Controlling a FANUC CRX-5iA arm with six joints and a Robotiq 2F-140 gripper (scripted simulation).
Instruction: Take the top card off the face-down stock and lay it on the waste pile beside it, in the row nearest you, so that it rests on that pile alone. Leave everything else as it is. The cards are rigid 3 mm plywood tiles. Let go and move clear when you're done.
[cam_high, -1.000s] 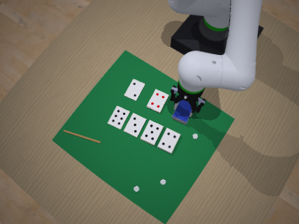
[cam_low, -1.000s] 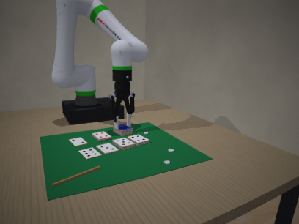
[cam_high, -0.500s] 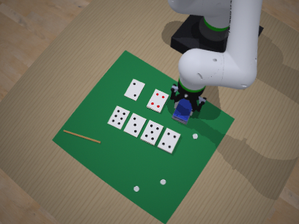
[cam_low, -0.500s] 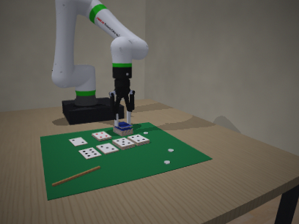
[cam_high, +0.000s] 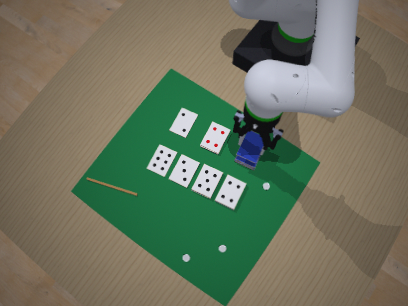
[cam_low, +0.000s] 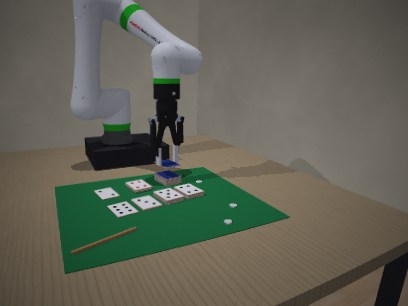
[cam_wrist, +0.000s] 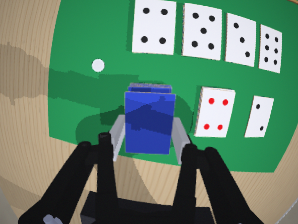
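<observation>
Right now the two-pip card is 30 mm ahead of my hand, 230 mm to the right of it and 100 mm below it. From my hand the other things lie so: thin wooden stick 340 mm ahead, 290 mm to the right, 90 mm below; green mat 160 mm ahead, 90 mm to the right, 110 mm below.
</observation>
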